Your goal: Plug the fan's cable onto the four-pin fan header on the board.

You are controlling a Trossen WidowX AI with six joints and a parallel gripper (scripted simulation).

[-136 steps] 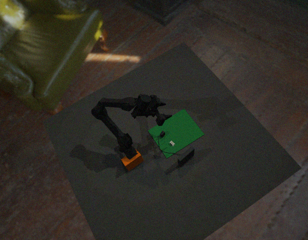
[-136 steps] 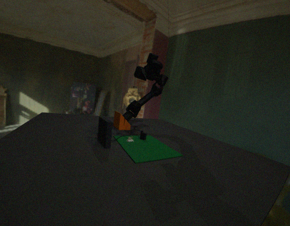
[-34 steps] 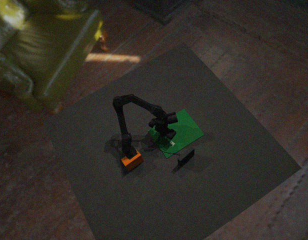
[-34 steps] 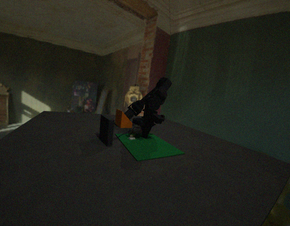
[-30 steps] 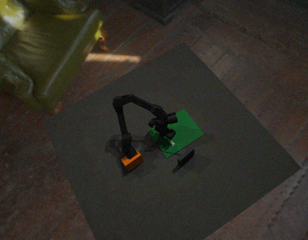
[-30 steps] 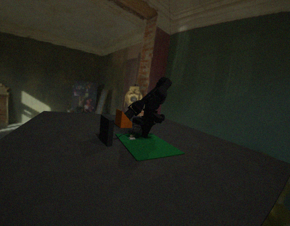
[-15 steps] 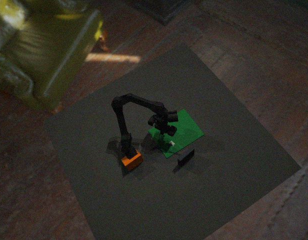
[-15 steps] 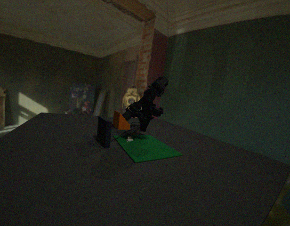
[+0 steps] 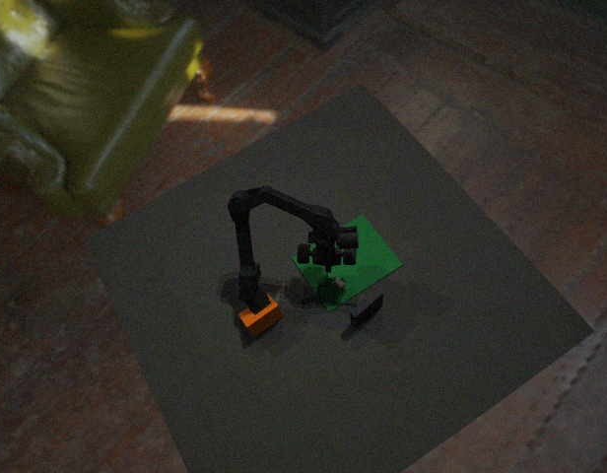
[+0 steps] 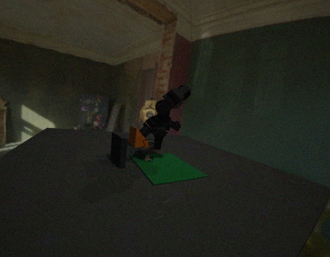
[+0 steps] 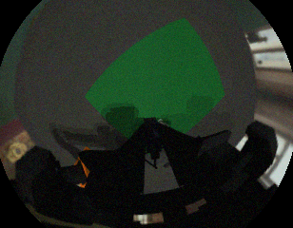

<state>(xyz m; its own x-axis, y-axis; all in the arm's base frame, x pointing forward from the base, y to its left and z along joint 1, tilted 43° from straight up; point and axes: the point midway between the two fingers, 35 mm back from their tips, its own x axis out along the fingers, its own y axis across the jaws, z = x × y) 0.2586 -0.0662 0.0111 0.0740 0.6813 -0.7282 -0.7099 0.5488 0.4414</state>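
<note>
The white four-pin header is 70 mm below my gripper tip and 50 mm to the right of it. Round my gripper tip: black fan (190 mm to the right, 10 mm below, 10 mm behind); then dark fan plug (10 mm to the right, 10 mm behind, 10 mm above); then green board (80 mm below, 70 mm ahead, 10 mm to the right).
</note>
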